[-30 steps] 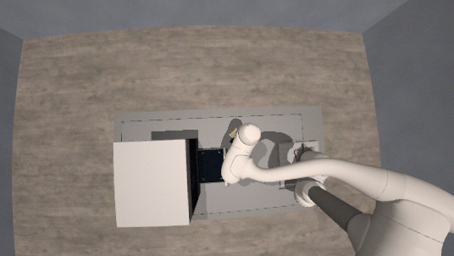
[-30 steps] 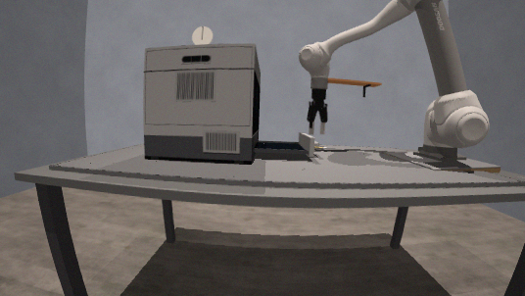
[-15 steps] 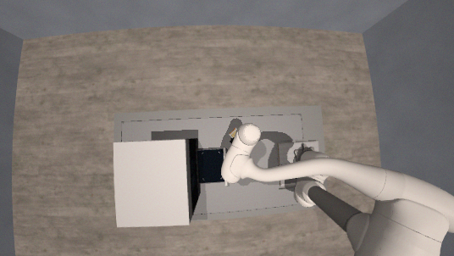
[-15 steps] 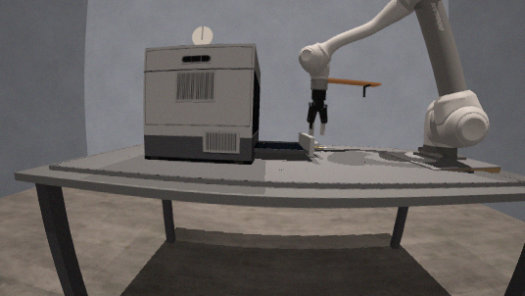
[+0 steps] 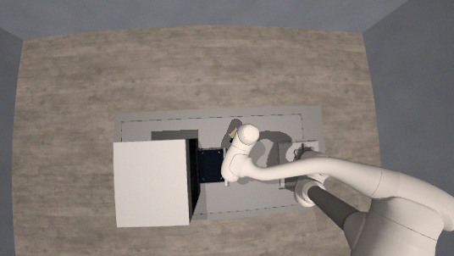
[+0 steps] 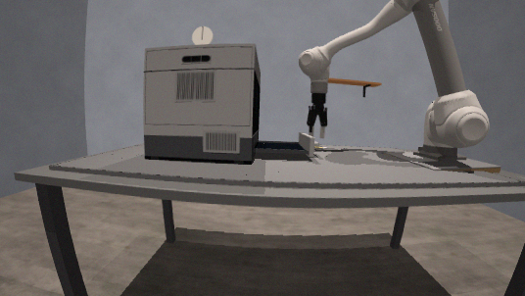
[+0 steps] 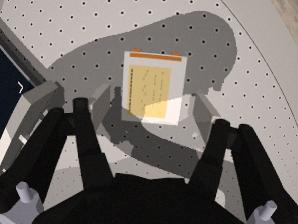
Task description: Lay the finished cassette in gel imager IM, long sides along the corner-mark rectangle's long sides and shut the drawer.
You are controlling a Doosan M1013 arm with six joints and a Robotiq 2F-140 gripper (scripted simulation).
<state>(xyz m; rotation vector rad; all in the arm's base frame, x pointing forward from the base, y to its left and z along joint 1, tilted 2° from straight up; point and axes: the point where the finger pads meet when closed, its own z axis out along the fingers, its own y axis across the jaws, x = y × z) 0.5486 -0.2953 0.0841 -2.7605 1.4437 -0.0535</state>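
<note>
The finished cassette is 1 cm ahead of my hand and 7 cm below it.
</note>
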